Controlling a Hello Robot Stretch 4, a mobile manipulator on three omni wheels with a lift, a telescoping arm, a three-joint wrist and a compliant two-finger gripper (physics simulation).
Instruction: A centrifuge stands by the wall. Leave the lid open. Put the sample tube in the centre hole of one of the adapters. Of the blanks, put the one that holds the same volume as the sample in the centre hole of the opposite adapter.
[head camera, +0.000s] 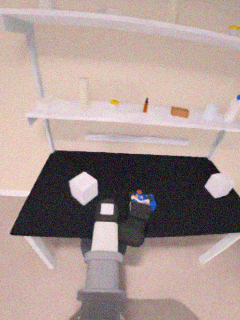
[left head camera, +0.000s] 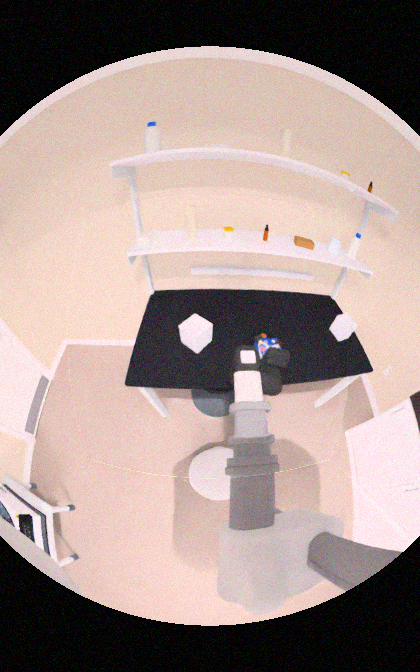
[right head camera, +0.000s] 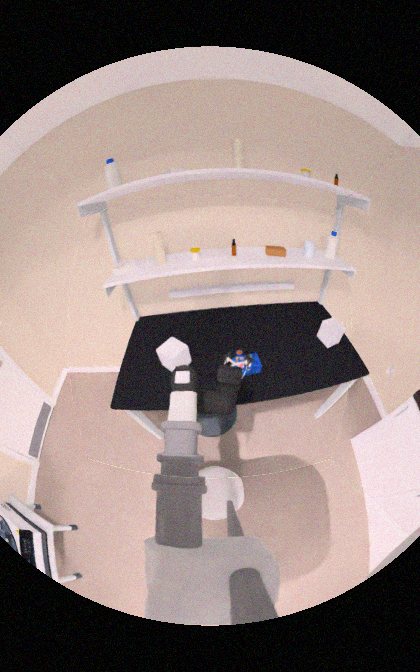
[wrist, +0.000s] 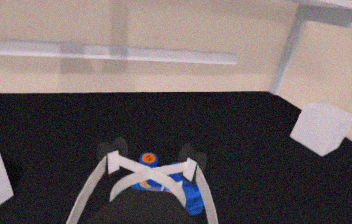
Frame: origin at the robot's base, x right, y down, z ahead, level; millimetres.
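Seen in the pictures: gripper, between the fingertips: (head camera: 140, 194) (wrist: 153, 152).
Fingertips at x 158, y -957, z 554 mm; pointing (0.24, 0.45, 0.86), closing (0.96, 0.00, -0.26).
Pixels of each thing's middle, then the offset from my fingertips to it. Level surfaces: height alone.
- orange-topped blue cap, middle of its body: (wrist: 146, 180) (head camera: 137, 197) dx +21, dy +160, dz +104 mm
- blue rack, middle of its body: (wrist: 167, 194) (head camera: 143, 203) dx +64, dy +193, dz +90 mm
- black table, height of its surface: dy +223 mm
The sample tube, with an orange-topped blue cap (head camera: 139, 191) (left head camera: 263, 336) (right head camera: 239, 352) (wrist: 148, 158), stands in the blue rack (head camera: 152, 202) (right head camera: 256, 364) (wrist: 194, 200) on the black table. My gripper (head camera: 142, 199) (left head camera: 267, 345) (right head camera: 239, 361) (wrist: 153, 152) is open above the rack. In the wrist view the cap shows between the separated fingertips, with no fingertip plainly touching it. The grey-topped blanks are mostly hidden by the fingers and gripper body; their labels and levels cannot be read. A white machine with a dark round part, probably the centrifuge (left head camera: 39, 525) (right head camera: 39, 547), shows partly at lower left; its adapters cannot be made out.
A white block (head camera: 84, 188) (left head camera: 195, 333) (right head camera: 174, 354) stands left of the rack on the black table (head camera: 125, 167). Another white block (head camera: 219, 185) (left head camera: 343, 327) (right head camera: 330, 332) (wrist: 322, 127) is at the right edge. Shelves with bottles and small containers hang behind.
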